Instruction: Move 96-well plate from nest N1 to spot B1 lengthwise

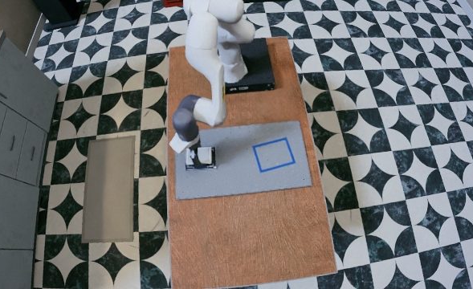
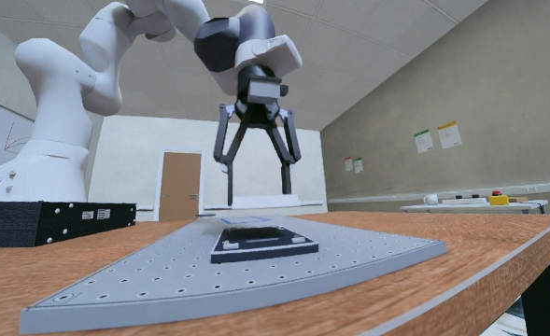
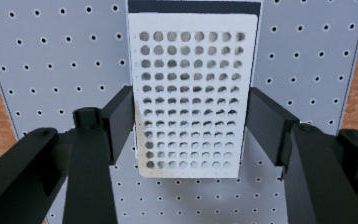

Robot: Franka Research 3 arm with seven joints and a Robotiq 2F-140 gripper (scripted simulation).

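The dark plate nest is 80 mm below my hand. The rest, counted from my hand: white 96-well plate 20 mm below.
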